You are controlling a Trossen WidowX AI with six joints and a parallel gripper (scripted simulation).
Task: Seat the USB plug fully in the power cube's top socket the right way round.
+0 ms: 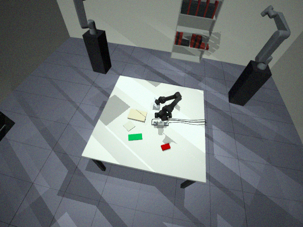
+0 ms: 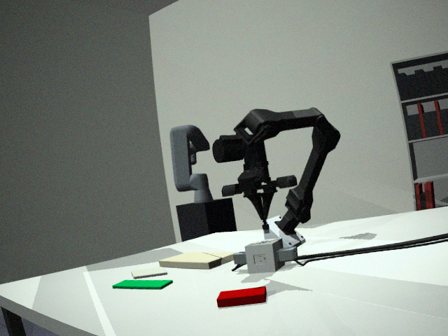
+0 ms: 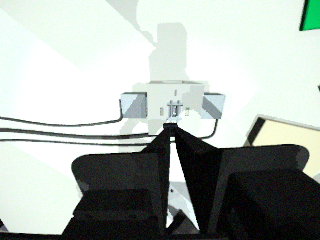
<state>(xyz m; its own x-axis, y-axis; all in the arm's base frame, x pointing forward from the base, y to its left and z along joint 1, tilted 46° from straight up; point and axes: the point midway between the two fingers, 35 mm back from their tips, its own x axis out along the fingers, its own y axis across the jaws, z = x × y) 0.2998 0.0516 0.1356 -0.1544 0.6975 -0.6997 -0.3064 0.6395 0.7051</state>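
The dark USB plug is 20 mm below my gripper tip. The rest, counted from my gripper tip: green flat block (250 mm to the right, 240 mm ahead, 130 mm below); tan board (320 mm to the right, 120 mm below, 50 mm behind); red block (260 mm ahead, 130 mm below, 110 mm to the left).
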